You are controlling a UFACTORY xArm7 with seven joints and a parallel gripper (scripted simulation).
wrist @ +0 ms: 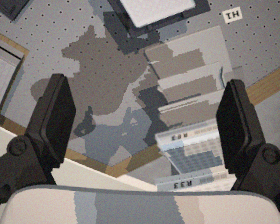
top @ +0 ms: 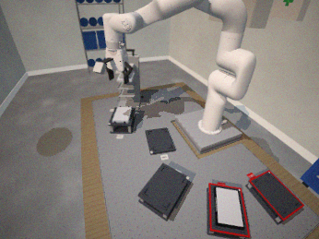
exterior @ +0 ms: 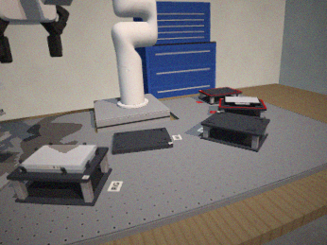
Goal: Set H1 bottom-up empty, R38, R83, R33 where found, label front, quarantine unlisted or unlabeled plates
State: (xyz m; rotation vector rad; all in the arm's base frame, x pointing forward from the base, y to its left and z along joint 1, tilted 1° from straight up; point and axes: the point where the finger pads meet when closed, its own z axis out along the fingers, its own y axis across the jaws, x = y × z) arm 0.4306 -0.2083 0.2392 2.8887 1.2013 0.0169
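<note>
Now: hand 10 mm to the right of the white well plate and 200 mm above it. Round my hand: raised regrip nest RG: 10 mm to the left, 210 mm below; plate labelled R83: 50 mm behind, 160 mm to the right, 60 mm below; RG label: 40 mm ahead, 110 mm to the left, 270 mm below.
</note>
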